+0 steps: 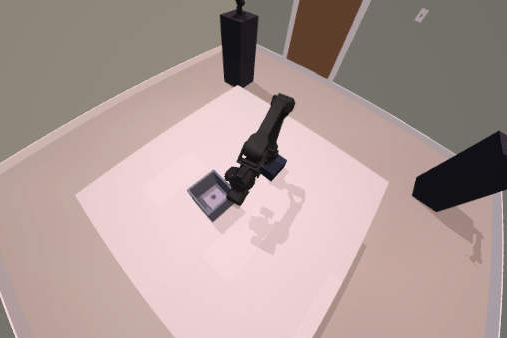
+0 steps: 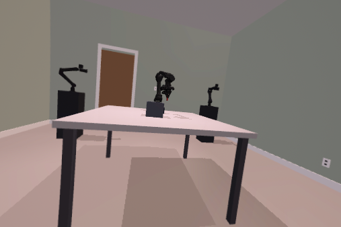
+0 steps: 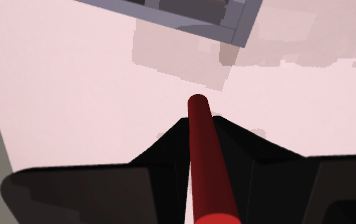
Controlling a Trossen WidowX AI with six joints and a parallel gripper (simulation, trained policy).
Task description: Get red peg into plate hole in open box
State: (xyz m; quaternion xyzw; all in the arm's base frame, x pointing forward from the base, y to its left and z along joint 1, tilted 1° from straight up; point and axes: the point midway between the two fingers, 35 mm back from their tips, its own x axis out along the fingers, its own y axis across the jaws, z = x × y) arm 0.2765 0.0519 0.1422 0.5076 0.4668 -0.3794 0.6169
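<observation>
The pale plate is 14 cm below my gripper tip, 13 cm to the right of it and 6 cm ahead of it. Also, from my gripper tip: red peg: 2 cm above, 1 cm behind.
</observation>
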